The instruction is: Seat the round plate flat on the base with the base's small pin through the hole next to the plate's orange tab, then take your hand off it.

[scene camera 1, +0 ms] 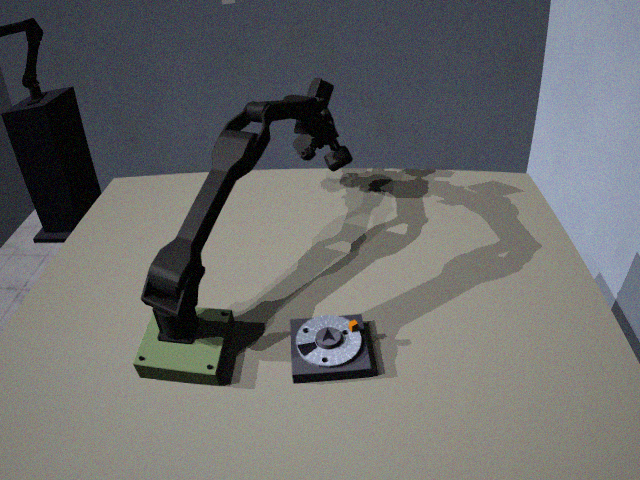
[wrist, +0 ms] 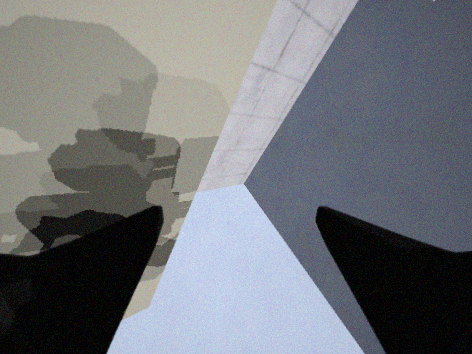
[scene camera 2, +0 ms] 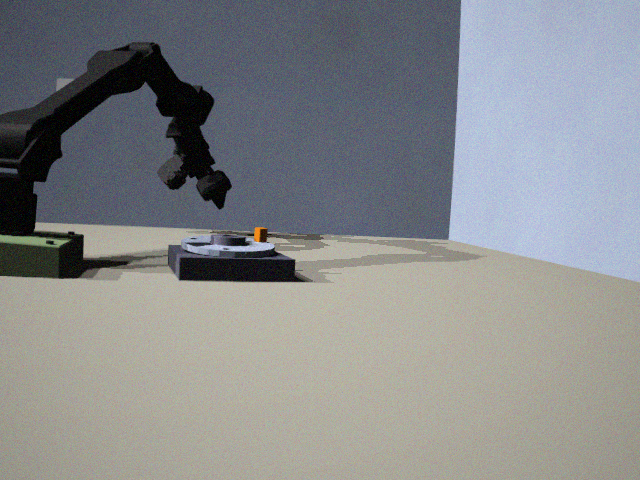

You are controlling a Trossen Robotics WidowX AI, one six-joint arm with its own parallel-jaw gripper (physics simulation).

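Where they show: gripper, fingertip midpoint: (scene camera 1: 340, 148) (wrist: 241, 213); arm's base, origin of the base link: (scene camera 1: 178, 329) (scene camera 2: 0, 231).
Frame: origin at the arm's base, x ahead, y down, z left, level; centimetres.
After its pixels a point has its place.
The round silver plate (scene camera 1: 338, 355) {x 27.9, y 0.4, z -4.3 cm} (scene camera 2: 250, 250) {x 28.3, y 0.4, z -5.7 cm} lies over the dark square base (scene camera 1: 330, 374) {x 26.7, y 1.7, z -7.2 cm} (scene camera 2: 232, 269) {x 26.3, y 2.3, z -7.2 cm}, around the raised hub (scene camera 1: 328, 337) {x 26.3, y -0.7, z -1.3 cm} (scene camera 2: 227, 240) {x 26.0, y -0.3, z -3.0 cm} with its arrow. In scene camera 2 the plate looks slightly tilted, its left edge higher than its right. Its orange tab (scene camera 1: 353, 325) {x 30.3, y -1.4, z 0.6 cm} (scene camera 2: 260, 234) {x 30.1, y -0.9, z 0.5 cm} stands at the back right. The hole (scene camera 1: 344, 332) {x 28.8, y 0.4, z 0.9 cm} beside the tab looks dark; I cannot make out the small pin in it or elsewhere. My gripper (scene camera 1: 321, 153) (scene camera 2: 195, 187) (wrist: 241, 213) {x 28.2, y -3.8, z 62.1 cm} is open and empty, high above the table and apart from the plate.
The arm's green mount (scene camera 1: 180, 359) {x 2.1, y 0.1, z -6.8 cm} (scene camera 2: 31, 255) {x 5.8, y 1.4, z -9.2 cm} stands left of the base on the beige table (scene camera 1: 465, 413) {x 47.8, y 3.6, z -14.8 cm} (scene camera 2: 361, 387) {x 29.7, y 3.6, z -41.5 cm}. The arm's shadows fall across the table's back right. A pale wall (scene camera 1: 589, 129) (scene camera 2: 542, 129) rises at the right. Another arm on a black pedestal (scene camera 1: 51, 160) stands beyond the table at the left.
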